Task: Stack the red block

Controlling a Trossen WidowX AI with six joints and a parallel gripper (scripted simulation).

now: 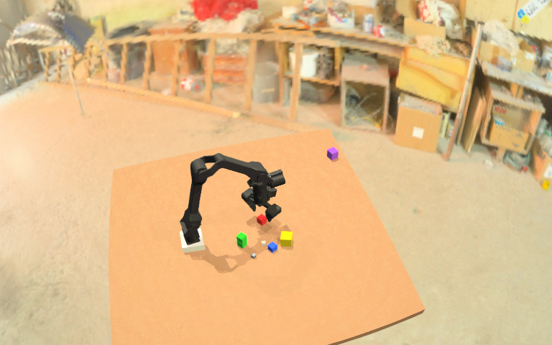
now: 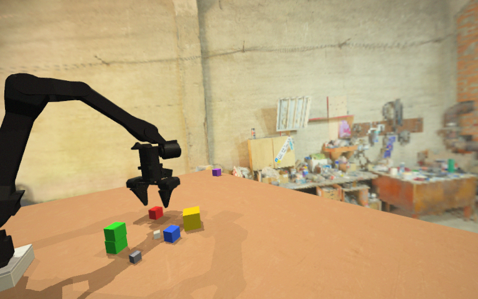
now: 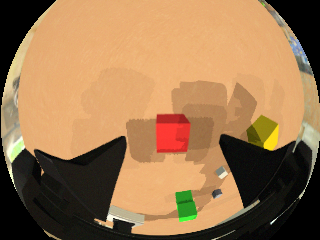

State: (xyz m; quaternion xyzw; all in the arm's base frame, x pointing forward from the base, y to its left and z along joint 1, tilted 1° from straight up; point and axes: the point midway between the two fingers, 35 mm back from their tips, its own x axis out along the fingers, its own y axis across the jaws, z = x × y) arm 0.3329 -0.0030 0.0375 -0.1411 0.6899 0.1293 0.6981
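My gripper tip is now 2 cm above the red block. Round my gripper tip: small white cube: 5 cm behind, 12 cm to the right, 3 cm below; then blue block: 3 cm behind, 16 cm to the right, 2 cm below; then yellow block: 4 cm ahead, 15 cm to the right, 1 cm below.
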